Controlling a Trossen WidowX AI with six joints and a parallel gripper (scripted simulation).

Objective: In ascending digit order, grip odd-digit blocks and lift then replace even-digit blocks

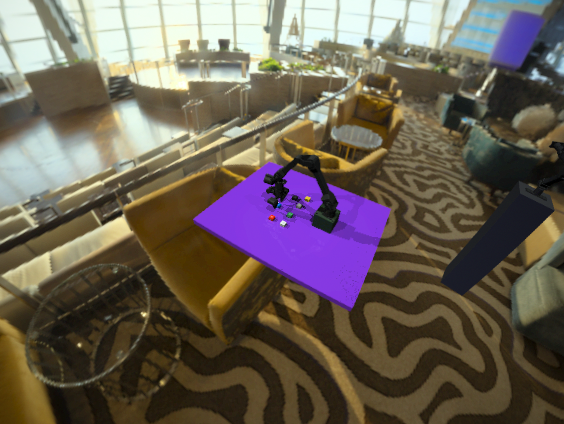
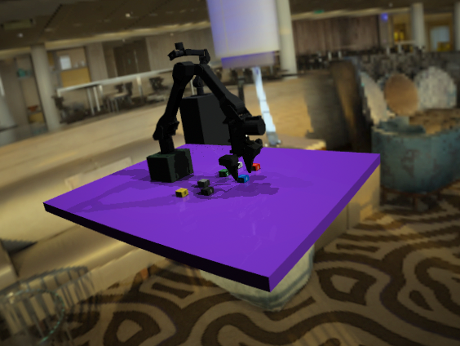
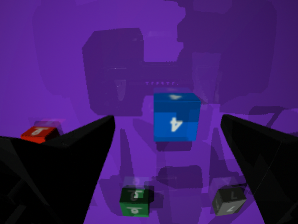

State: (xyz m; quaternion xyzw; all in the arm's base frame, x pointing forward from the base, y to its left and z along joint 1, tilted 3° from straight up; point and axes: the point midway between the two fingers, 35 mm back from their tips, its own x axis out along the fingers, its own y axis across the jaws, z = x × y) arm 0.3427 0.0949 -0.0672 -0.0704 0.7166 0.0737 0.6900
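The blue block is right at my gripper tip. The rest, counted from my gripper tip: green block: 12 cm behind, 1 cm to the left; red block: 6 cm behind, 11 cm to the left; grey block: 10 cm behind, 11 cm to the right.
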